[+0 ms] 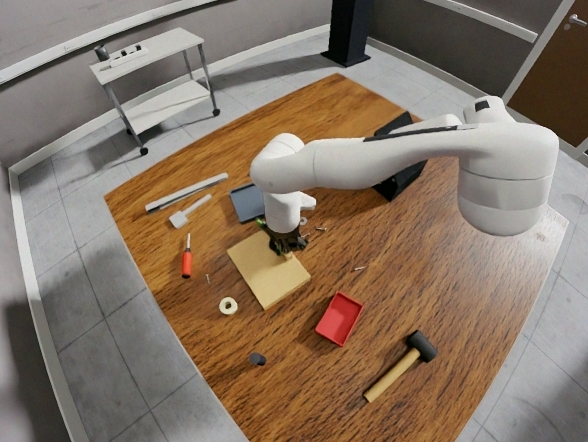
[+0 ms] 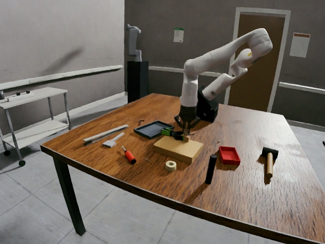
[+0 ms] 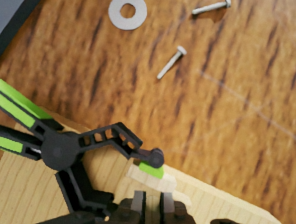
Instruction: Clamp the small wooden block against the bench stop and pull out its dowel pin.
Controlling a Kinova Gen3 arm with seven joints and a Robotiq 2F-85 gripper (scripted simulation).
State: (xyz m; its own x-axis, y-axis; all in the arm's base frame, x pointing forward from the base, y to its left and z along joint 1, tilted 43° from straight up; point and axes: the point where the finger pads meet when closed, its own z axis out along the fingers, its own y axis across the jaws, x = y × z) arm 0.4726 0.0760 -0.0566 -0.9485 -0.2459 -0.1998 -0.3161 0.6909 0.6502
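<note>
Right now my hand is 20 mm above the pale dowel pin. Also, from my hand: wooden block (40 mm below); then bench board (50 mm ahead, 10 mm to the right, 50 mm below); then red bin (230 mm to the left, 70 mm below).
</note>
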